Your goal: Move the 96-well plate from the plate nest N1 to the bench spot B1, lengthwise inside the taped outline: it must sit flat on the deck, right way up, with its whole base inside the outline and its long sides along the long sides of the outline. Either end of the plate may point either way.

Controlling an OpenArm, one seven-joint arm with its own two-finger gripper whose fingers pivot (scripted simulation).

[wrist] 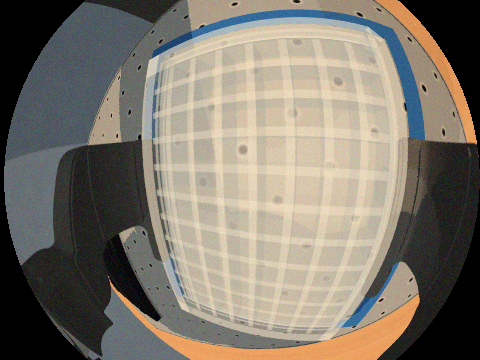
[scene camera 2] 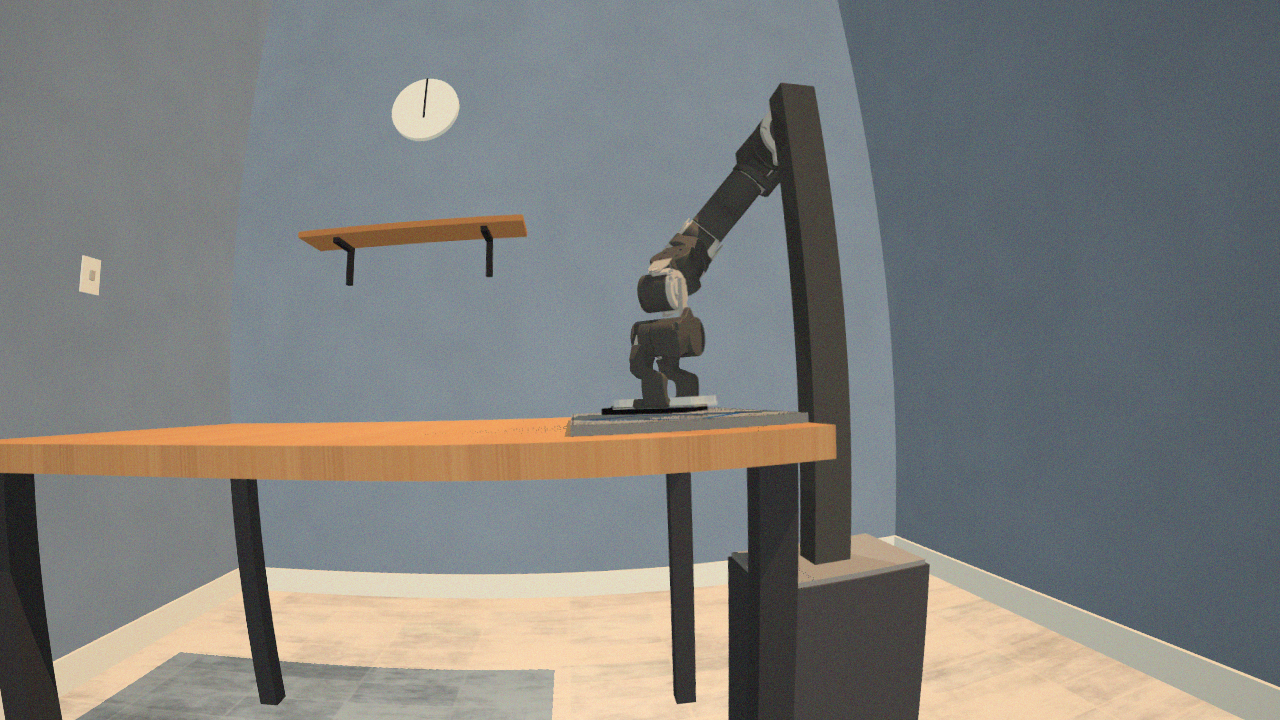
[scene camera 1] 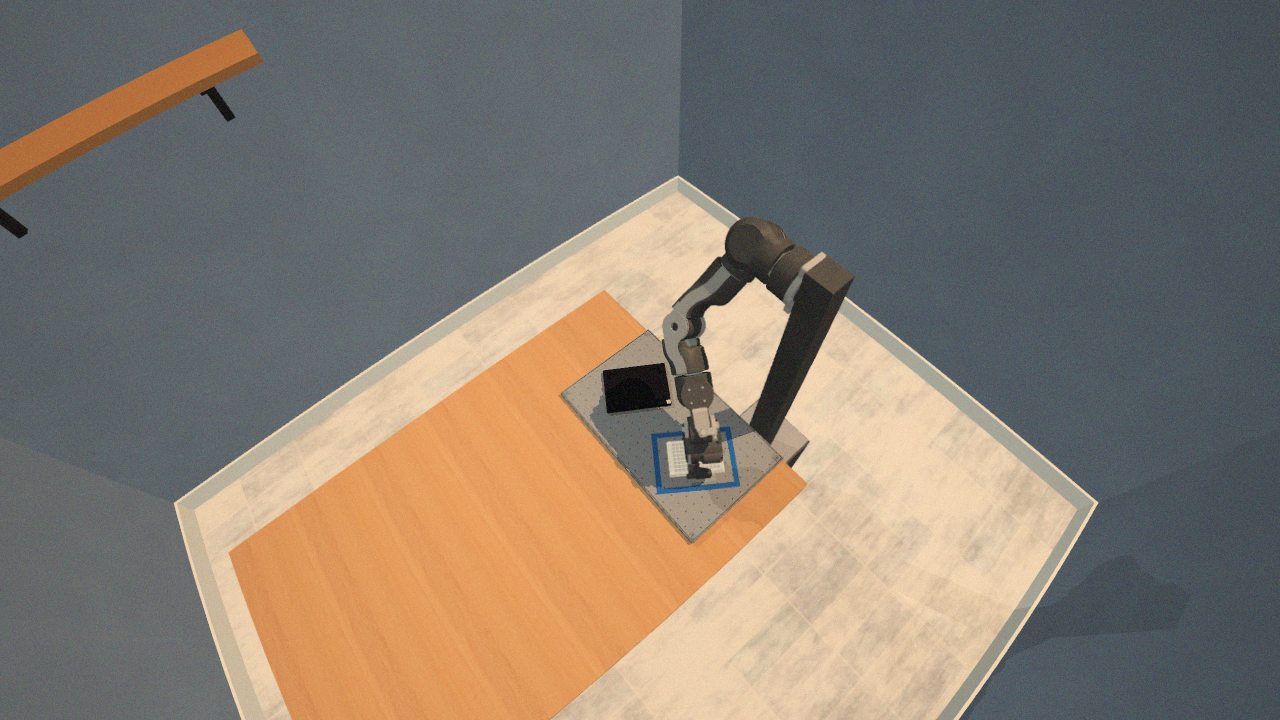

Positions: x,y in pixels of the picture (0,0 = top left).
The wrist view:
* my gripper: 264,214
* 96-well plate: 290,168
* black plate nest: 117,265
